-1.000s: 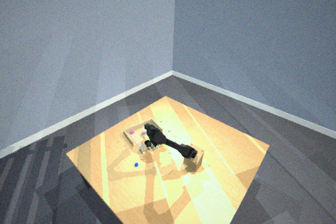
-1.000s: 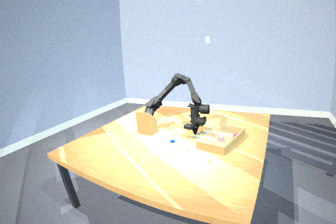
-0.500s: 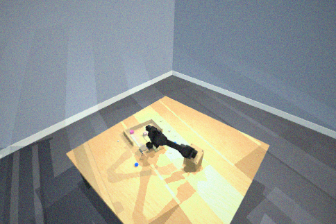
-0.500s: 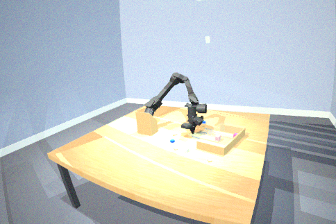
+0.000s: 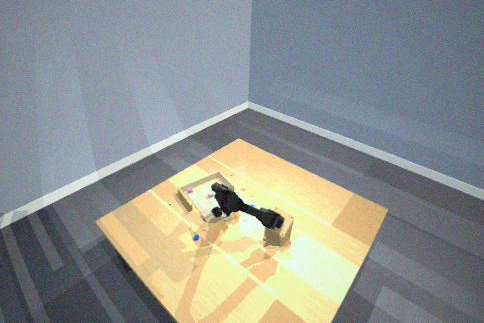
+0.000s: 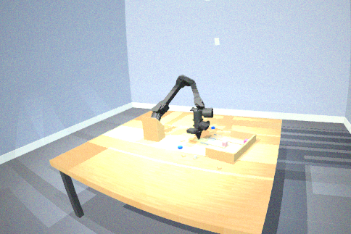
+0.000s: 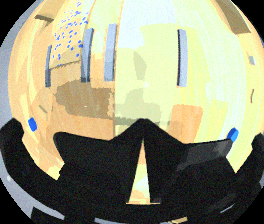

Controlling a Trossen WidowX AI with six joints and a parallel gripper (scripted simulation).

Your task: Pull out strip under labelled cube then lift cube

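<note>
Now: gripper tip 9 cm short of the pale green strip and 2 cm to the left of it. Round my gripper tip: pink labelled cube 20 cm ahead, 5 cm to the right, 2 cm above.
</note>
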